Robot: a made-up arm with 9 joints. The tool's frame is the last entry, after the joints.
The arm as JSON. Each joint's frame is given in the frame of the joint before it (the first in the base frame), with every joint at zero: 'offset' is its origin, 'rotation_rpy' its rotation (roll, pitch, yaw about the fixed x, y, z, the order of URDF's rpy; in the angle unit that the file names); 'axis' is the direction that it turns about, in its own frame. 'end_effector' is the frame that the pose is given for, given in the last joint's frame.
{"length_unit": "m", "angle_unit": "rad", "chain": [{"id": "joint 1", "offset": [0.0, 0.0, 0.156], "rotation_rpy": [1.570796, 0.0, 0.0], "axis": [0.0, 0.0, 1.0]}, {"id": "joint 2", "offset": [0.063, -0.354, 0.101], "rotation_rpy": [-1.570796, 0.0, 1.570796], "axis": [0.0, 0.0, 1.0]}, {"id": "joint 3", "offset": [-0.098, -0.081, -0.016], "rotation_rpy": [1.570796, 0.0, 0.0], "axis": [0.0, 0.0, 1.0]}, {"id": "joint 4", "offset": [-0.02, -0.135, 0.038], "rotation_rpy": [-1.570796, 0.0, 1.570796], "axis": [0.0, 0.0, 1.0]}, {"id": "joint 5", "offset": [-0.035, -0.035, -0.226], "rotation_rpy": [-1.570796, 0.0, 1.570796], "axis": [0.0, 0.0, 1.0]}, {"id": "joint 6", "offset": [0.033, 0.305, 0.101], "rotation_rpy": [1.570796, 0.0, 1.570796], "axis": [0.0, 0.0, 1.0]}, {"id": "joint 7", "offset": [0.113, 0.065, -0.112], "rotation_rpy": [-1.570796, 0.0, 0.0], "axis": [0.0, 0.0, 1.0]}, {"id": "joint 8", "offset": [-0.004, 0.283, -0.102], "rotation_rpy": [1.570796, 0.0, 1.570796], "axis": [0.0, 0.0, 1.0]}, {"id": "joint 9", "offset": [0.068, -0.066, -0.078], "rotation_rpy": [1.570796, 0.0, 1.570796], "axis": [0.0, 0.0, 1.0]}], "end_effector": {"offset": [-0.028, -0.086, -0.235], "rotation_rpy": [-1.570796, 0.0, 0.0]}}
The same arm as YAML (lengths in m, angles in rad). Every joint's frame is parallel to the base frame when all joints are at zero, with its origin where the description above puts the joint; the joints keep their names.
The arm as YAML. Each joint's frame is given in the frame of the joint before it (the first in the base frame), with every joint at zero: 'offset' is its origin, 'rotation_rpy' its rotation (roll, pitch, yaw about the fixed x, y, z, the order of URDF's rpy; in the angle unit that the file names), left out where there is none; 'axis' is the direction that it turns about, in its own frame. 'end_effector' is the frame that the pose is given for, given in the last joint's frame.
length_unit: m
angle_unit: rad
chain:
  - id: joint 1
    offset: [0.0, 0.0, 0.156]
    axis: "-y"
  - id: joint 2
    offset: [0.063, -0.101, -0.354]
    axis: "-x"
  - id: joint 3
    offset: [0.016, -0.081, -0.098]
    axis: "-y"
  - id: joint 4
    offset: [0.135, -0.038, -0.02]
    axis: "-z"
  - id: joint 5
    offset: [0.035, -0.035, 0.226]
    axis: "+x"
  - id: joint 6
    offset: [0.101, 0.033, 0.305]
    axis: "+y"
  - id: joint 7
    offset: [0.065, -0.112, 0.113]
    axis: "+x"
  - id: joint 8
    offset: [-0.102, -0.283, -0.004]
    axis: "+z"
  - id: joint 9
    offset: [-0.066, -0.068, -0.078]
    axis: "-y"
end_effector:
  offset: [-0.028, 0.235, -0.086]
  rotation_rpy: [0.0, 0.0, 0.0]

